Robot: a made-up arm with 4 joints. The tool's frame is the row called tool.
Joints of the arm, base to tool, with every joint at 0 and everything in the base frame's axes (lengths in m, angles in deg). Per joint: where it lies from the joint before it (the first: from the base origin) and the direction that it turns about. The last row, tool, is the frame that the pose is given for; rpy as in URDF.
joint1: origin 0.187 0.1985 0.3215 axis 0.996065 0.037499 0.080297
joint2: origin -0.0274 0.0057 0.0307 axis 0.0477 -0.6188 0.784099
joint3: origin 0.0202 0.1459 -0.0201 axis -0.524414 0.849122 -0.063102
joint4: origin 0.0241 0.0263 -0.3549 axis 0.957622 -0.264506 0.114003
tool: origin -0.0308 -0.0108 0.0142 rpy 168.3 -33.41 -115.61
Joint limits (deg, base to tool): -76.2..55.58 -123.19..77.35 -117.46..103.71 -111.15..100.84
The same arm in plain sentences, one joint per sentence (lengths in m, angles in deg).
The arm has four revolute joints in a row. What follows holds with every joint at zero, and every direction is one of the base frame's.
The first joint is mounted 0.187 m along +x and 0.1985 m along +y and 0.3215 m along +z from the base frame's origin and rotates about the direction (0.996065, 0.037499, 0.080297), from -76.2 to 55.58 deg.
The second joint is mounted 0.0274 m along -x and 0.0057 m along +y and 0.0307 m along +z from the first joint and rotates about the direction (0.0477, -0.6188, 0.784099), from -123.19 to 77.35 deg.
The third joint is mounted 0.0202 m along +x and 0.1459 m along +y and 0.0201 m along -z from the second joint and rotates about the direction (-0.524414, 0.849122, -0.063102), from -117.46 to 103.71 deg.
The fourth joint is mounted 0.0241 m along +x and 0.0263 m along +y and 0.3549 m along -z from the third joint and rotates about the direction (0.957622, -0.264506, 0.114003), from -111.15 to 100.84 deg.
The tool frame, which is the frame that the pose is given for, is mounted 0.0308 m along -x and 0.0108 m along -y and 0.0142 m along +z from the fourth joint; its axes are the base frame's turned by roll 168.3, pitch -33.41 and yaw -115.61 deg (as in URDF: about the fixed x, then y, then z).

